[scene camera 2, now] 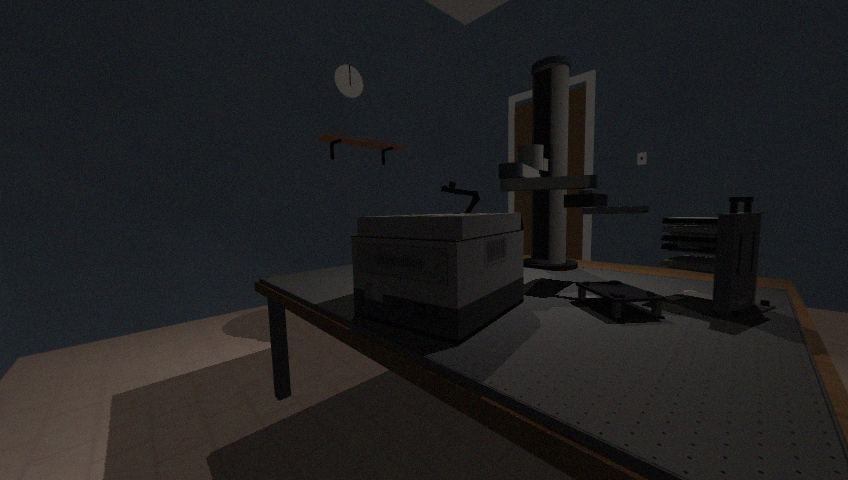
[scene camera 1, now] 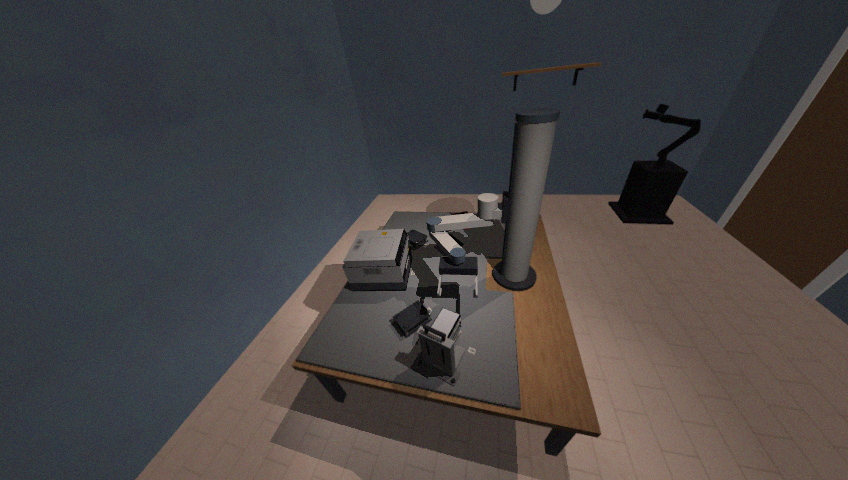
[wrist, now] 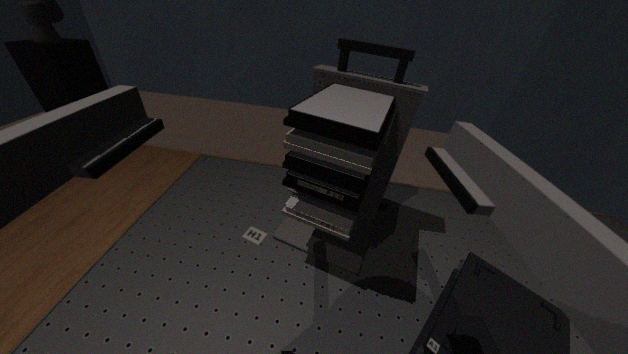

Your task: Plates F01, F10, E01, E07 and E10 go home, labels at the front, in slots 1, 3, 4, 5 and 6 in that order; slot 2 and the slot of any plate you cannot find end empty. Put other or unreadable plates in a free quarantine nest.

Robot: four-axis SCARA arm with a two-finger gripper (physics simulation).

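Frame: origin at the arm's base, x back, y up, z left, level; centimetres.
Where they show: gripper, fingertip midpoint: (scene camera 2: pixel 645 209) (scene camera 1: pixel 457 295) (wrist: pixel 298 121); arm's base, origin of the base link: (scene camera 2: pixel 547 265) (scene camera 1: pixel 513 275).
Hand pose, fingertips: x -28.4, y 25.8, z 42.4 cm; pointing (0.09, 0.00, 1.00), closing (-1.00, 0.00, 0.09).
Things, the pixels of their top centre, and the offset from my fingertips. "pt": a spot on its surface instead.
- black plate with a pale top, middle of its top: (wrist: pixel 350 101) (scene camera 2: pixel 699 217) (scene camera 1: pixel 444 322) dy -2.3, dx -3.6, dz +12.4 cm
- black plate, middle of its top: (wrist: pixel 342 141) (scene camera 2: pixel 697 235) dy -7.0, dx -3.6, dz +12.4 cm
- black plate with a label, surface spot: (wrist: pixel 352 200) pt dy -9.6, dx -5.0, dz +5.5 cm
- dark raised nest, middle of its top: (wrist: pixel 510 327) (scene camera 2: pixel 616 286) (scene camera 1: pixel 411 314) dy -18.9, dx -24.0, dz -0.6 cm
- tag H1, middle of its top: (wrist: pixel 254 235) dy -24.5, dx +7.3, dz +10.3 cm
- grey box-shaped machine, middle of its top: (scene camera 2: pixel 441 214) (scene camera 1: pixel 375 243) dy +0.2, dx -53.3, dz -32.9 cm
- dark nest, middle of its top: (scene camera 1: pixel 414 234) dy -18.5, dx -41.8, dz -69.8 cm
The hotel rack (scene camera 1: pixel 437 355) (scene camera 2: pixel 736 261) (wrist: pixel 411 107) stands at the table's near end in scene camera 1. In the wrist view it holds a stack: a black plate with a pale top (wrist: pixel 345 107), a light plate (wrist: pixel 327 150), a black plate (wrist: pixel 325 168), a black plate with a label (wrist: pixel 352 200) and a light plate (wrist: pixel 325 217) at the bottom. The labels are too dark to read. My gripper (scene camera 1: pixel 457 293) (scene camera 2: pixel 615 209) is open and empty, in front of the rack and apart from it. Its fingers point toward the stack, one at each side of the wrist view.
A dark raised nest (scene camera 1: pixel 410 318) (scene camera 2: pixel 618 291) (wrist: pixel 510 310), tagged A1, stands beside the rack. A tag H1 (wrist: pixel 254 235) lies on the board. A grey box-shaped machine (scene camera 1: pixel 374 261) (scene camera 2: pixel 404 273) stands across from the arm's column (scene camera 1: pixel 528 190) (scene camera 2: pixel 557 166). Another dark nest (scene camera 1: pixel 416 239) stands behind the machine.
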